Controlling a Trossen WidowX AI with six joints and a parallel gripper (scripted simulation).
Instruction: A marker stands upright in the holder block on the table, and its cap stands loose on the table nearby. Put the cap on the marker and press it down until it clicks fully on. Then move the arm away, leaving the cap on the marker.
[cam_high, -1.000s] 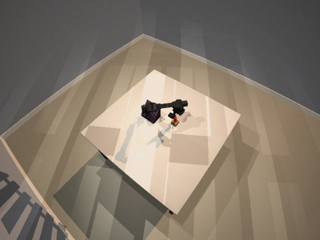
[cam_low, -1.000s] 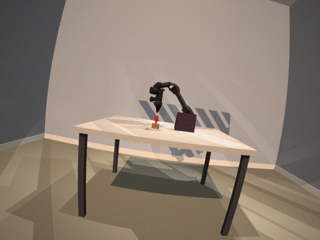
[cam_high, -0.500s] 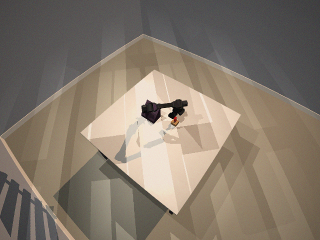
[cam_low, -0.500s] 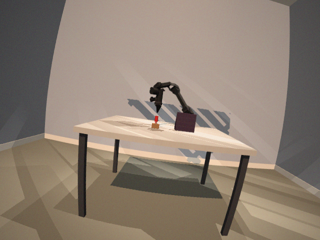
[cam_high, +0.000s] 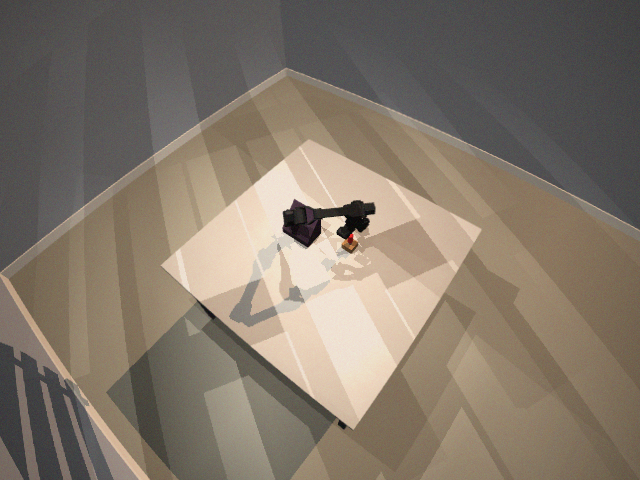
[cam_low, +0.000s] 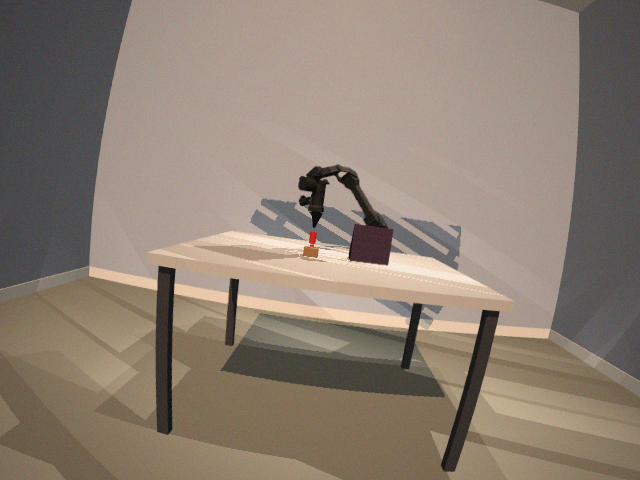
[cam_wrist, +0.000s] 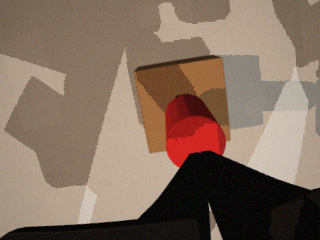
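The red cap lies 40 mm below my gripper tip. The rest, counted from my gripper tip: holder block 110 mm below.
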